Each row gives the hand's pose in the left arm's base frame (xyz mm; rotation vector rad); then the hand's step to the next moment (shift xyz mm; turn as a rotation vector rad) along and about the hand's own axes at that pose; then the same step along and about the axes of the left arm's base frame.
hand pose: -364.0 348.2 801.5 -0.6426 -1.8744 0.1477
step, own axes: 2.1 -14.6 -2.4 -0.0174 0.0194 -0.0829
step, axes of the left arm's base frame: -3.7 -11.8 8.4 0.0858 -0.0086 0.0108
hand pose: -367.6 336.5 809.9 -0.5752 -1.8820 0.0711
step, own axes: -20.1 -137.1 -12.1 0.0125 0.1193 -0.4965
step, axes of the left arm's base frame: -32.3 -131.8 30.7 0.4835 0.0003 0.1647
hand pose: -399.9 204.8 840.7 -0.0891 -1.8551 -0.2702
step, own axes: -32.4 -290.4 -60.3 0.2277 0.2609 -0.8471
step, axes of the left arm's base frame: 8.4 -293.1 -54.9 0.7747 0.0405 0.4855
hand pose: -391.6 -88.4 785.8 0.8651 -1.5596 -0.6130
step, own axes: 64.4 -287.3 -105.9 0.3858 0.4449 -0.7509
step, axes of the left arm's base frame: 155.7 -211.4 -170.2 0.6403 0.0128 0.7075
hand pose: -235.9 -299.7 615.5 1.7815 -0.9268 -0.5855
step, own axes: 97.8 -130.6 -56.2 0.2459 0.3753 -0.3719
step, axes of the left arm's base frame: 141.3 -21.3 -96.7 0.2995 -0.0695 0.4951
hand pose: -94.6 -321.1 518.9 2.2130 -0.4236 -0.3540
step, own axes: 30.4 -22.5 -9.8 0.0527 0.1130 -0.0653
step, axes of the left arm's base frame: 35.3 7.5 -14.9 0.0527 -0.0442 0.1228
